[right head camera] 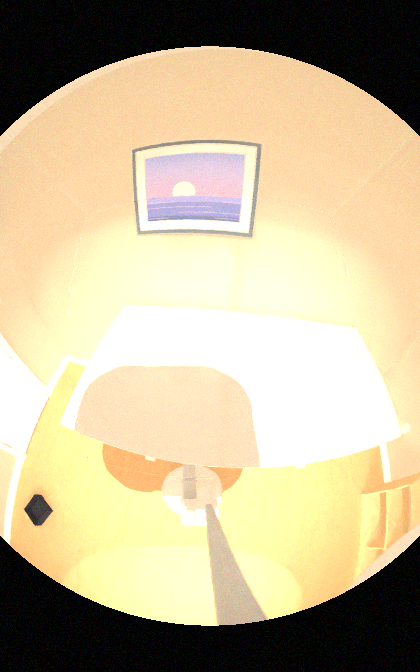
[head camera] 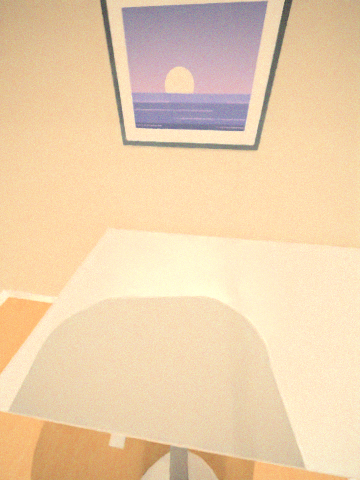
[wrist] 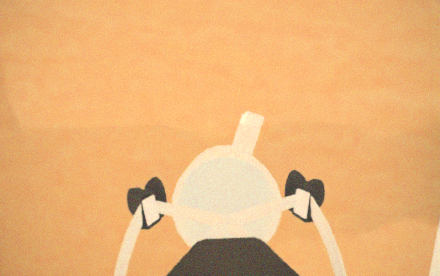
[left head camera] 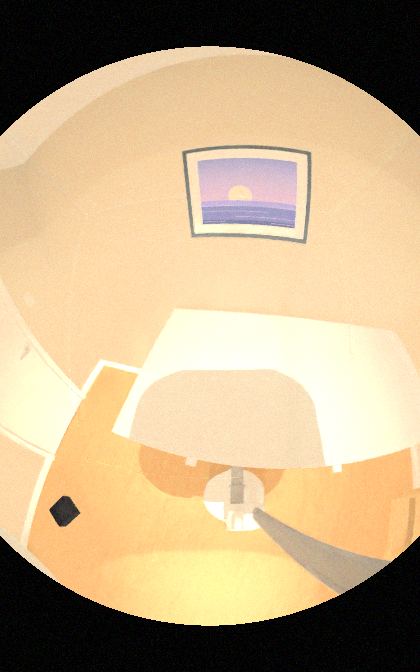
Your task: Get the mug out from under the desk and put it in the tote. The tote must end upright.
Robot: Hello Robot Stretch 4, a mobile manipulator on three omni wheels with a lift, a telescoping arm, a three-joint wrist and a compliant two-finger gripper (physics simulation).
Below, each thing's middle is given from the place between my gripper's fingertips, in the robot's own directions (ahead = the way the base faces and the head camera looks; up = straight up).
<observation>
Right now the white mug (wrist: 225, 179) is 1 cm to the left of my hand and 1 cm above it.
</observation>
